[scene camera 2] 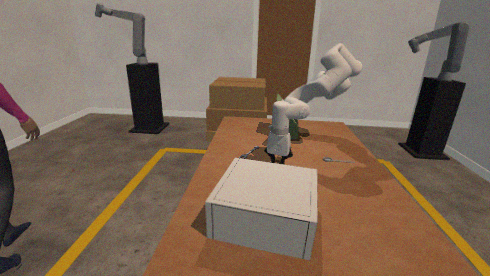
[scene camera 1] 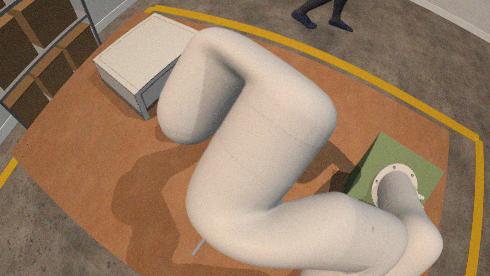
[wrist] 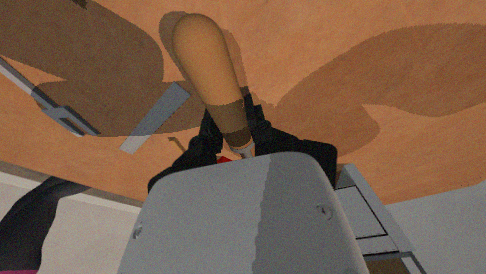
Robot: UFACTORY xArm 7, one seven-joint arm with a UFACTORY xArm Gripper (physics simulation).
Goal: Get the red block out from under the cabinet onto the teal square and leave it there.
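Where they show: gripper, fingertip midpoint: (wrist: 232, 110); arm's base, link origin: (scene camera 1: 394, 188).
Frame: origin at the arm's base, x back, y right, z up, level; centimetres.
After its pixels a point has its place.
Observation:
My gripper (wrist: 232, 110) @[x -48.3, y 6.9, z -15.0 cm] (scene camera 2: 278, 160) @[x -48.3, y 6.9, z -15.0 cm] is shut on a tool by its rounded tan wooden handle (wrist: 204, 62) @[x -42.8, y 4.9, z -11.2 cm]. A short pale metal piece of the tool (wrist: 244, 150) @[x -51.5, y 7.6, z -11.9 cm] shows below the fingers in the wrist view; the rest is hidden by the gripper body. A small part of the red block (wrist: 225, 159) @[x -55.7, y 13.5, z -15.5 cm] shows between the fingers and the gripper body; whether the tool touches it cannot be told. The white-grey cabinet (scene camera 1: 145, 50) @[x -82.0, y 10.5, z -2.5 cm] (scene camera 2: 265, 185) @[x -84.8, y 13.0, z -2.5 cm] (wrist: 360, 212) @[x -71.5, y -1.9, z -7.7 cm] stands close to the gripper, on the right in the wrist view. The teal square does not show in these views.
A flat grey bar (wrist: 157, 117) @[x -44.6, y 15.1, z -15.9 cm] and a slotted grey tool (wrist: 62, 117) @[x -38.5, y 23.3, z -15.5 cm] lie left of the handle. A spoon-like utensil (scene camera 2: 328, 160) @[x -38.6, y -19.1, z -15.3 cm] lies right of the gripper in scene camera 2. A green slab (scene camera 1: 412, 160) @[x 1.0, y 5.4, z 5.9 cm] stands by the arm's base. The arm covers much of scene camera 1.

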